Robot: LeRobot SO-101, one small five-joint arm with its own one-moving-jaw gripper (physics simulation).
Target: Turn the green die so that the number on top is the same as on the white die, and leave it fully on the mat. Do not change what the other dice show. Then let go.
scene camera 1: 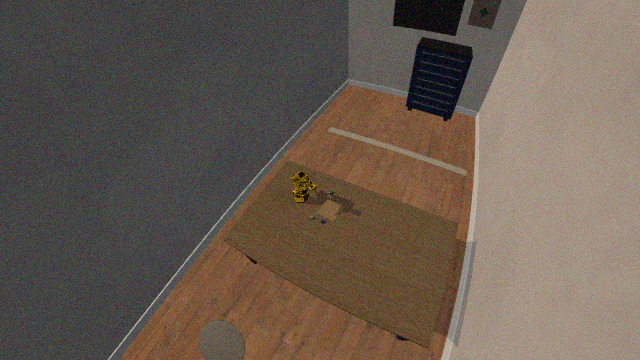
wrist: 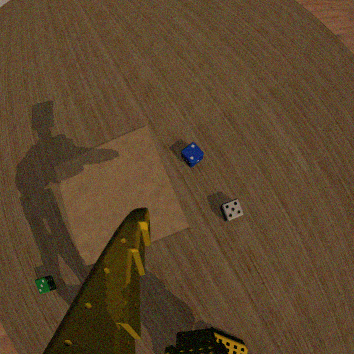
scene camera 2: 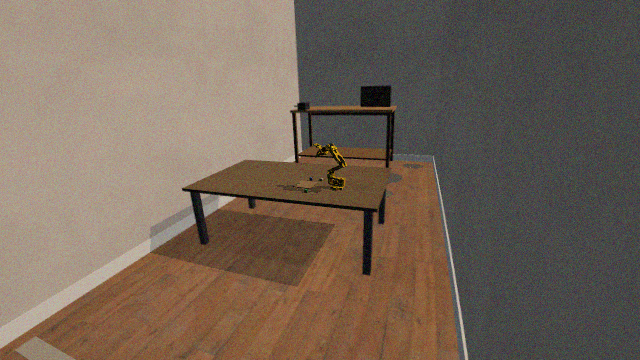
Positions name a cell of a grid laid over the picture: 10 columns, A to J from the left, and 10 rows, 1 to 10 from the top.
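Tan square mat (wrist: C6) at 29 cm from the lens.
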